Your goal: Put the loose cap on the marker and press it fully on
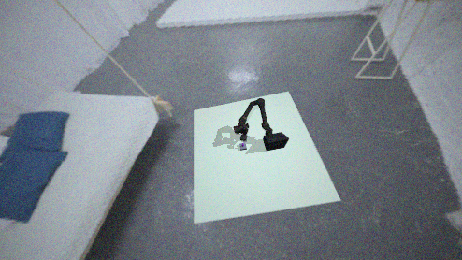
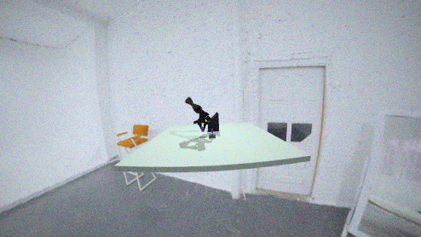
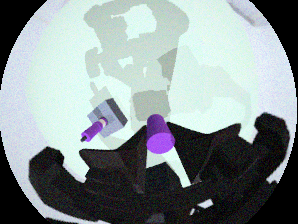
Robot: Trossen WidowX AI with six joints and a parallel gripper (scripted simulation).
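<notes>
Right now my gripper tip is 100 mm to the right of the holder block, 50 mm above it and 40 mm short of it. The rest, counted from my gripper tip: purple cap: 10 mm above.
</notes>
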